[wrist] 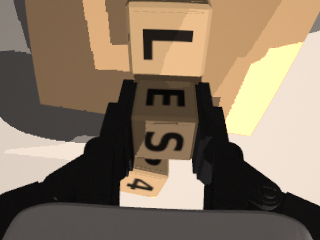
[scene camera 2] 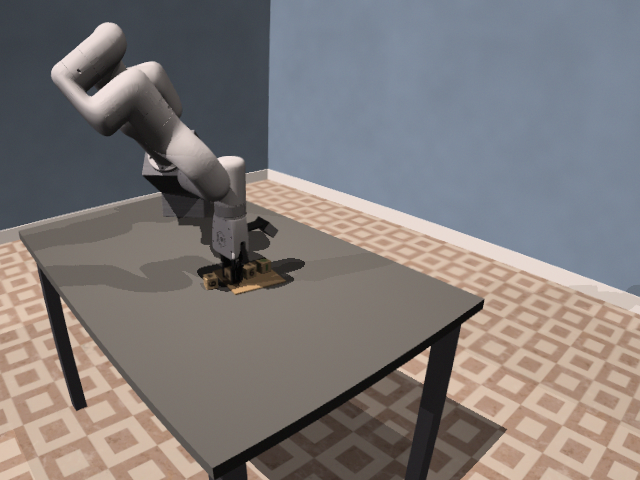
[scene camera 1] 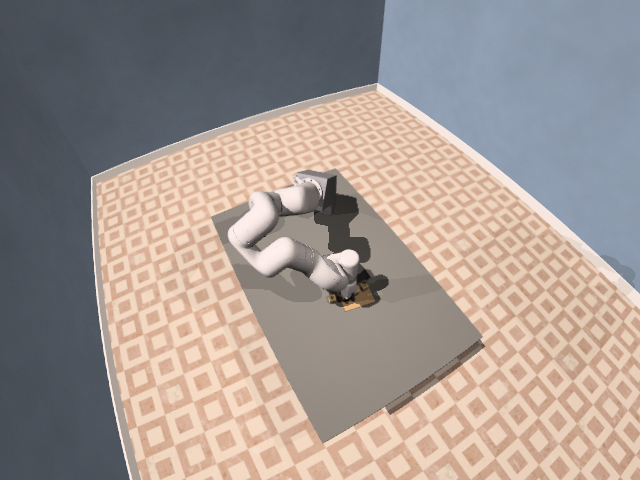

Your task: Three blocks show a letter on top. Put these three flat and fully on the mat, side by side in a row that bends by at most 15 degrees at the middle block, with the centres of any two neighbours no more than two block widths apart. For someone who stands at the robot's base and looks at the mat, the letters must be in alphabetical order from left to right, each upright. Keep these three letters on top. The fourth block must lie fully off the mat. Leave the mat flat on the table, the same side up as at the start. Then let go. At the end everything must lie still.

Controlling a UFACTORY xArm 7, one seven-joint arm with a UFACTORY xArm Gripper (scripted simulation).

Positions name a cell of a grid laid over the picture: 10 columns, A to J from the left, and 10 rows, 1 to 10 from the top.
Scene:
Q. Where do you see a tan mat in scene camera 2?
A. E6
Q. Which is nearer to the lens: the block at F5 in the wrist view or the tan mat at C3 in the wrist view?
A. The block.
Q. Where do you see a block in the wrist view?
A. At E8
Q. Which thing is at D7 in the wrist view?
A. The gripper.

